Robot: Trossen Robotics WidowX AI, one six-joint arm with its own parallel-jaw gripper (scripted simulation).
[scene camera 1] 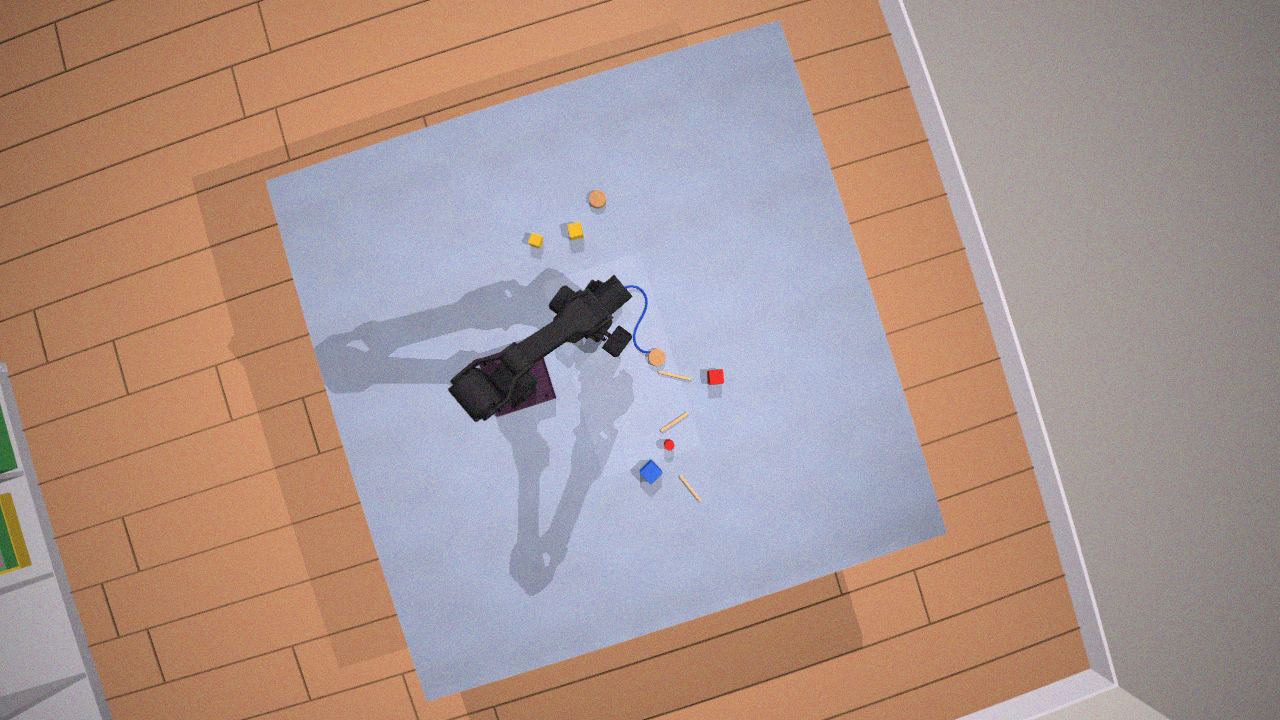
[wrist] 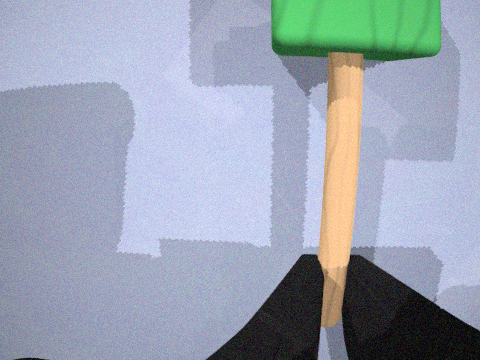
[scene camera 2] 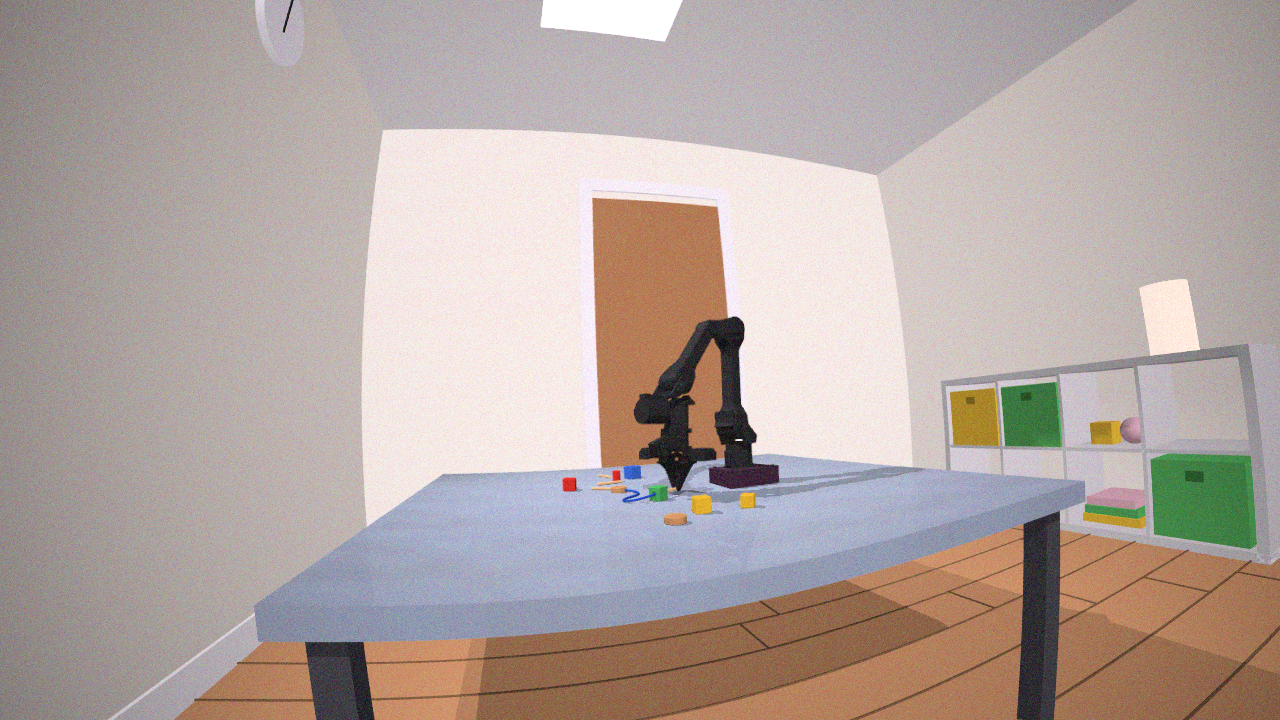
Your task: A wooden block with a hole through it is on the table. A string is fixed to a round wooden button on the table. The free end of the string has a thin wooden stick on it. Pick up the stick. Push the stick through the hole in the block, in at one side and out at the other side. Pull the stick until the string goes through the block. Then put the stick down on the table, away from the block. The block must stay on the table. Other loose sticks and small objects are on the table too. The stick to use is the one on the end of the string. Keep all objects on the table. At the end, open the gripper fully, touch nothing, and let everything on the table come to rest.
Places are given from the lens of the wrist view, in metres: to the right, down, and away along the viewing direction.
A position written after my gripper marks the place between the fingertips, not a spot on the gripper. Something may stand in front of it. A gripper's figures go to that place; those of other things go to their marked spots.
my gripper [wrist: 328,270]: 0.02, 0.02, 0.10
thin wooden stick [wrist: 345,70]: 0.02, -0.02, 0.08
